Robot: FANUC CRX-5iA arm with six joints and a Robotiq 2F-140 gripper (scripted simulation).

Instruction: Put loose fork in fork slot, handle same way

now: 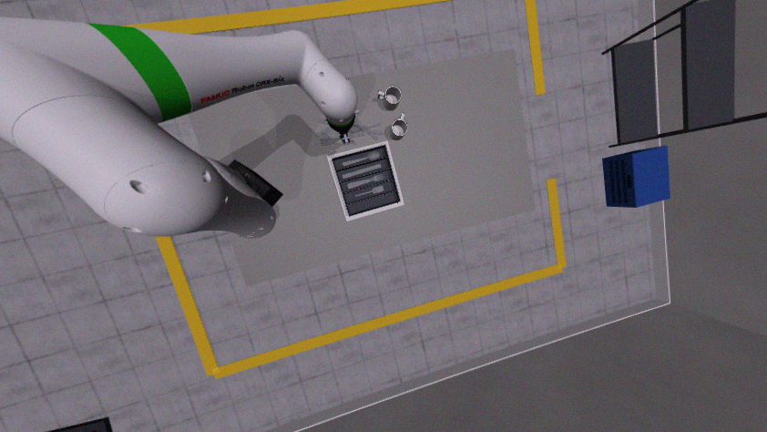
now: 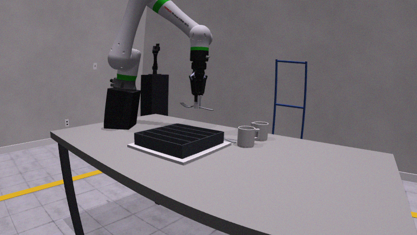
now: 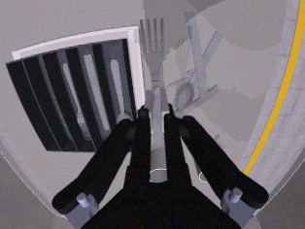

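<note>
The slotted tray lies 20 cm to the right of my hand, 13 cm below it and 8 cm ahead of it.
</note>
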